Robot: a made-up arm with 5 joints. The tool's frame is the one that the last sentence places.
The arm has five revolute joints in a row. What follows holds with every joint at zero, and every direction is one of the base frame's.
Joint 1 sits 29.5 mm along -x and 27.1 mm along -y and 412.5 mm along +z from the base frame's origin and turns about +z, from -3.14 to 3.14 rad.
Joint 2 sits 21.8 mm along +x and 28.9 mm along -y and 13.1 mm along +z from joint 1 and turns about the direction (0, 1, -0.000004), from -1.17 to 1.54 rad.
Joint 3 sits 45.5 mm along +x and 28 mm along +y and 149.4 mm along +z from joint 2 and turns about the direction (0, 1, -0.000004), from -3.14 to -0.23 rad.
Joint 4 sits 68.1 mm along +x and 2.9 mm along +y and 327.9 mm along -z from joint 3 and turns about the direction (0, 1, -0.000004), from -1.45 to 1.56 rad.
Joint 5 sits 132.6 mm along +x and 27.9 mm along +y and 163.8 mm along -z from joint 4 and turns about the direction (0, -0.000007, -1), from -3.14 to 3.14 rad.
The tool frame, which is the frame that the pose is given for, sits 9.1 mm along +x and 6.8 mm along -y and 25.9 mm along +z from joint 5; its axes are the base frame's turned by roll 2.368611, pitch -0.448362 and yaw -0.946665 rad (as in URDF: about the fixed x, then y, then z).
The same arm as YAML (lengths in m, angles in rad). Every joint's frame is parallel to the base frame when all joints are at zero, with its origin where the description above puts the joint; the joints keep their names.
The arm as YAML. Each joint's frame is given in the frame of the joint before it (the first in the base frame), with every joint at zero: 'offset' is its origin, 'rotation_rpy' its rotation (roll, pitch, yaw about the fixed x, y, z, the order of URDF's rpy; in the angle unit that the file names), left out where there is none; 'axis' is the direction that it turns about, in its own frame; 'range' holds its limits. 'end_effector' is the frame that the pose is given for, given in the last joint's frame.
length_unit: m
angle_unit: rad
chain:
  - id: joint 1
    offset: [-0.0295, -0.0271, 0.4125]
    axis: "+z"
    range: [-3.14, 3.14]
  - id: joint 2
    offset: [0.0218, -0.0289, 0.0131]
    axis: "+y"
    range: [-1.17, 1.54]
  - id: joint 3
    offset: [0.0455, 0.028, 0.1494]
    axis: "+y"
    range: [-3.14, -0.23]
  - id: joint 4
    offset: [0.0681, 0.0029, -0.3279]
    axis: "+y"
    range: [-1.45, 1.56]
  - id: joint 5
    offset: [0.1326, 0.0279, -0.1638]
    axis: "-z"
    range: [-3.14, 3.14]
end_effector:
  offset: [0.0091, -0.0068, 0.0259]
  rotation_rpy: [2.3686, -0.4484, -0.9467]

